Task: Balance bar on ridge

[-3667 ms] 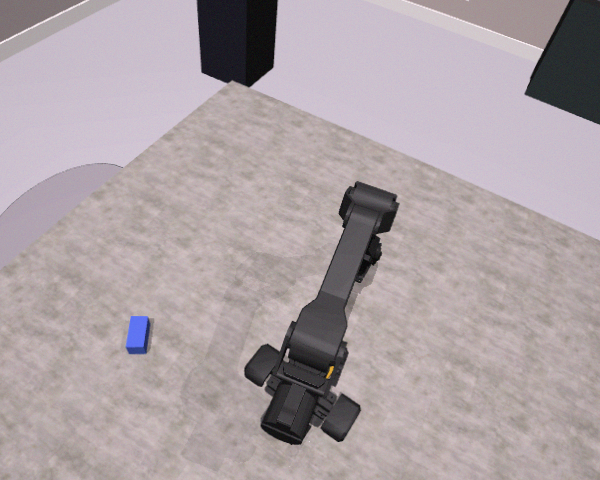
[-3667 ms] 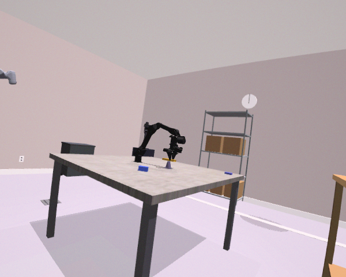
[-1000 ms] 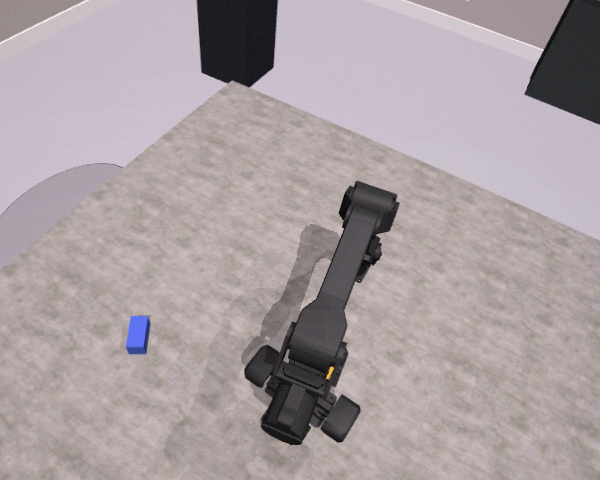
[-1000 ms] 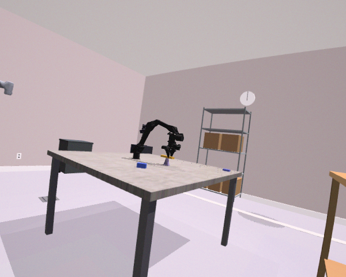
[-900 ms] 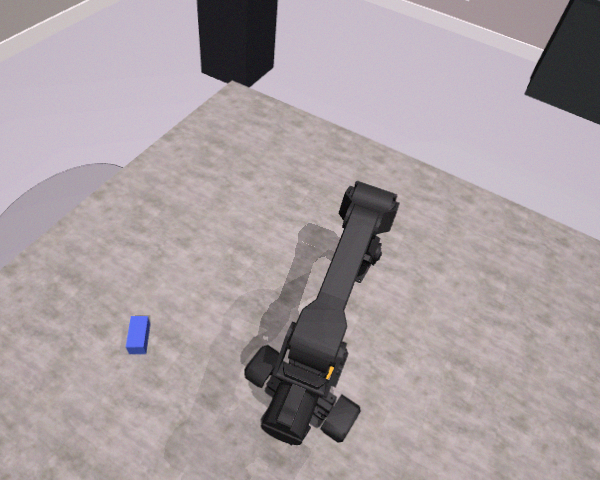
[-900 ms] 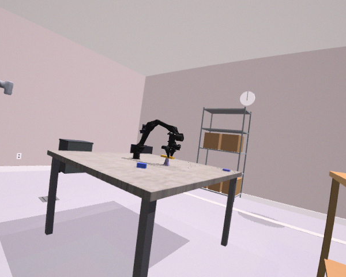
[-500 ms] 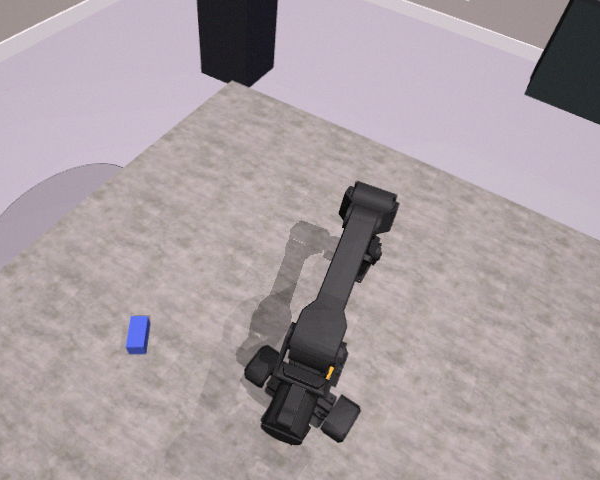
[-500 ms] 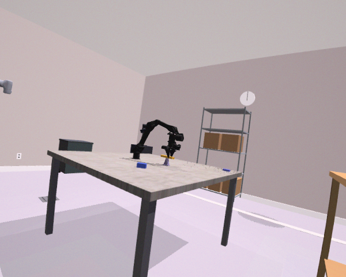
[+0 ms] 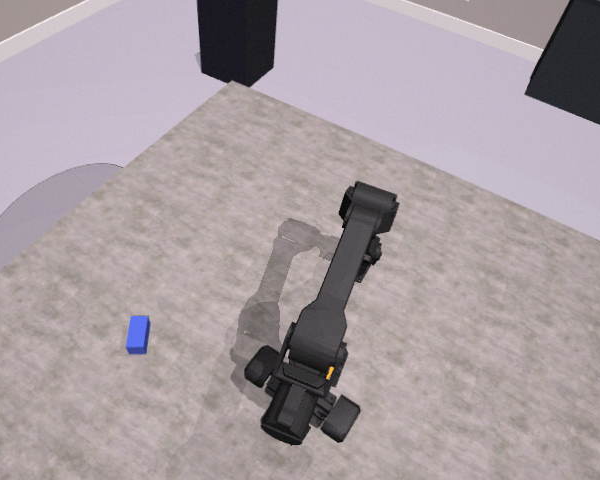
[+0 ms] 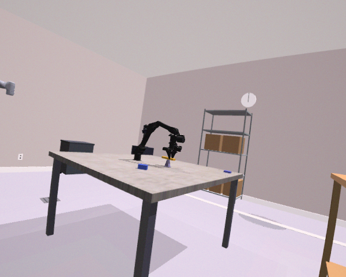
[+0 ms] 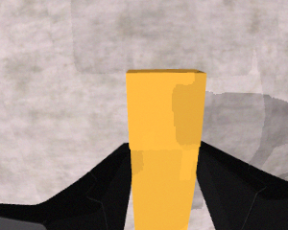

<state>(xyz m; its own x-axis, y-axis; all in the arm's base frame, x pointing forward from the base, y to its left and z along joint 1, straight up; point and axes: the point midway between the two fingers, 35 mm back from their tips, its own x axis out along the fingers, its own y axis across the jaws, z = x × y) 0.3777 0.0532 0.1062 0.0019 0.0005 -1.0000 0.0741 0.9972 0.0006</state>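
Now: gripper tip 3 cm past the orange bar.
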